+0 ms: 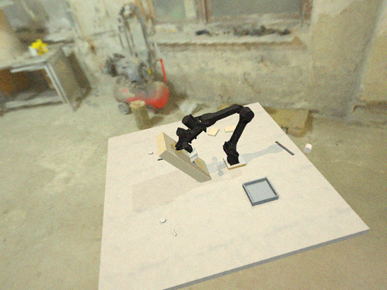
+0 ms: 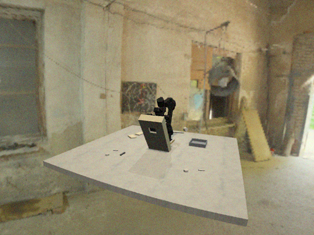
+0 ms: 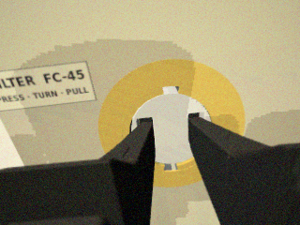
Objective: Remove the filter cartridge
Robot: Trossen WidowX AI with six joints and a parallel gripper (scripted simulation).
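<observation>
The round filter cartridge lies 1 cm ahead of my gripper tip and 1 cm below it. Also, from my gripper tip: grey tray 40 cm behind, 29 cm to the left, 23 cm below; service panel 4 cm behind, 8 cm below.
</observation>
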